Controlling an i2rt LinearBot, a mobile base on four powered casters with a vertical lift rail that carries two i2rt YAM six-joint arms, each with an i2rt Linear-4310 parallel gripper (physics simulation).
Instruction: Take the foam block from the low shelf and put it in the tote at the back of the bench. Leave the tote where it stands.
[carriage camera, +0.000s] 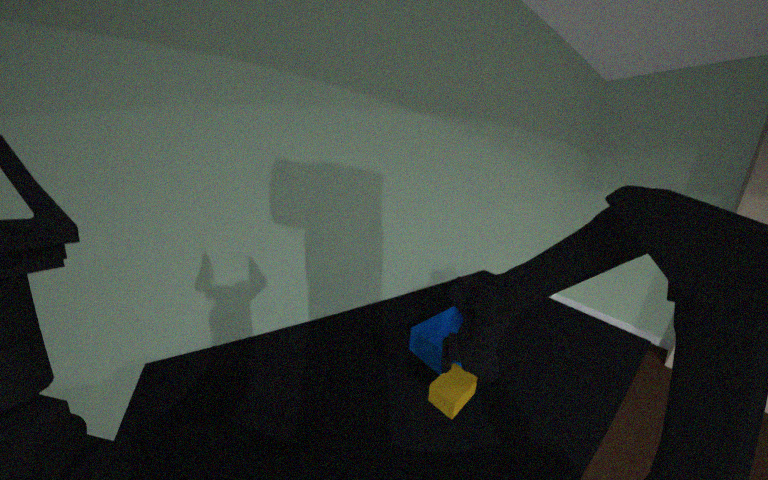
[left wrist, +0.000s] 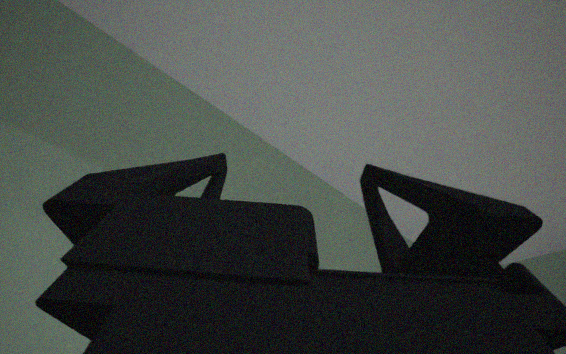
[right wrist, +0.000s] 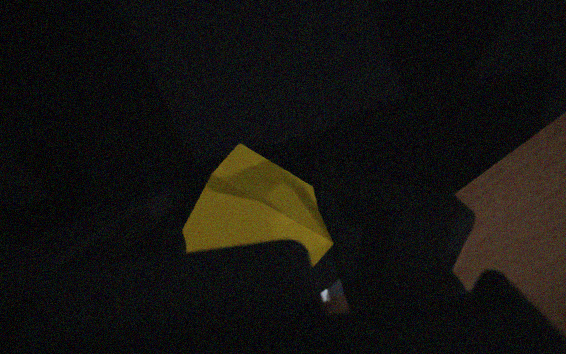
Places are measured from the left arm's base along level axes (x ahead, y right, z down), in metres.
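Where they show: left gripper, fingertip midpoint: (left wrist: 294, 167); right gripper, fingertip midpoint: (carriage camera: 456, 377) (right wrist: 250, 179).
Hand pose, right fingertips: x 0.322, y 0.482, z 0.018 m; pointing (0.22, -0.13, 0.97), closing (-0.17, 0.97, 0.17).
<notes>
Each offset is from my right fingertips to the top centre of the thing. Level surfaces: height alone.
The yellow foam block @(dx -0.036, dy -0.017, dz -0.028 m) (carriage camera: 451, 391) (right wrist: 250, 220) is between the fingers of my right gripper (carriage camera: 455, 374) (right wrist: 250, 179), which is shut on it. The dark fingers are hard to tell from the dark background. The blue tote @(dx +0.340, dy +0.105, dz +0.112 m) (carriage camera: 424, 346) stands on the dark bench top @(dz +0.212 m) (carriage camera: 254, 396). In the carriage camera the block shows just below the tote, and the right gripper's dark parts hide the tote's right side. The tote does not show in the right wrist view. My left gripper (left wrist: 294, 167) is open and empty, against wall and ceiling. I cannot make out the low shelf.
The right arm (carriage camera: 634, 226) reaches in from the right side of the carriage camera. Part of the left arm (carriage camera: 22, 333) stands at the left edge. A green wall (carriage camera: 141, 169) rises behind the bench. Brown floor @(dz +0.974 m) (carriage camera: 628, 418) (right wrist: 520, 215) shows at the right.
</notes>
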